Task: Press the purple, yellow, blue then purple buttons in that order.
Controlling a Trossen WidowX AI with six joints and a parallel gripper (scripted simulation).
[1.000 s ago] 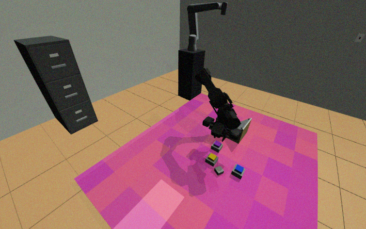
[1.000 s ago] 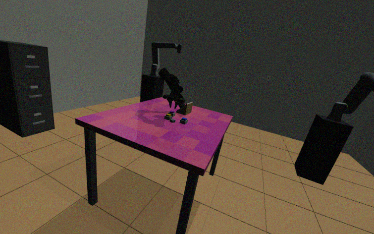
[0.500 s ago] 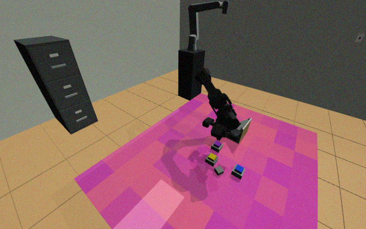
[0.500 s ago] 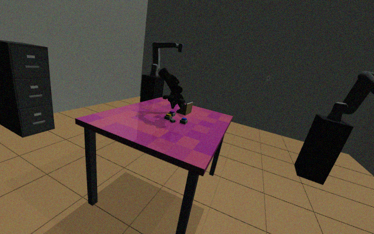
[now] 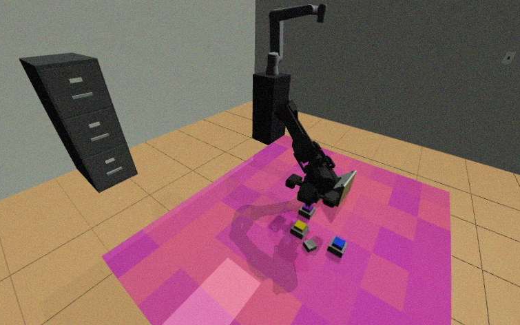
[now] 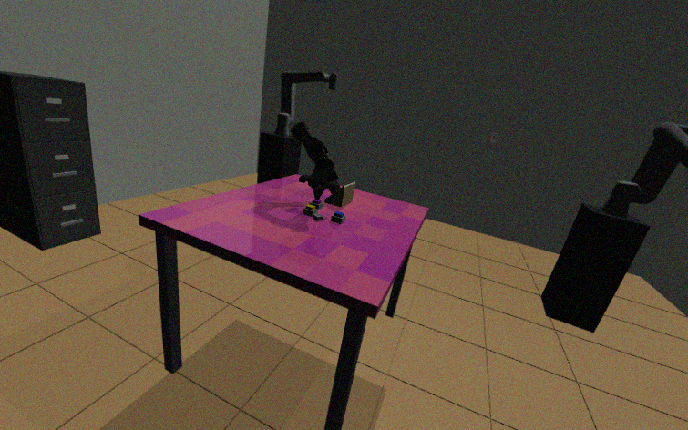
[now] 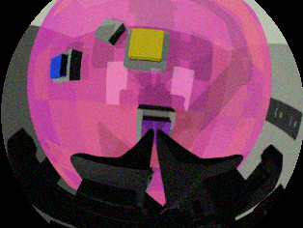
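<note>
Now: gripper tip 1 cm above the purple button. From my gripper tip the other things lie so: yellow button 9 cm ahead, 2 cm to the left, 1 cm below; blue button 7 cm ahead, 16 cm to the left, 1 cm below; small grey block 12 cm ahead, 8 cm to the left, 3 cm below.
</note>
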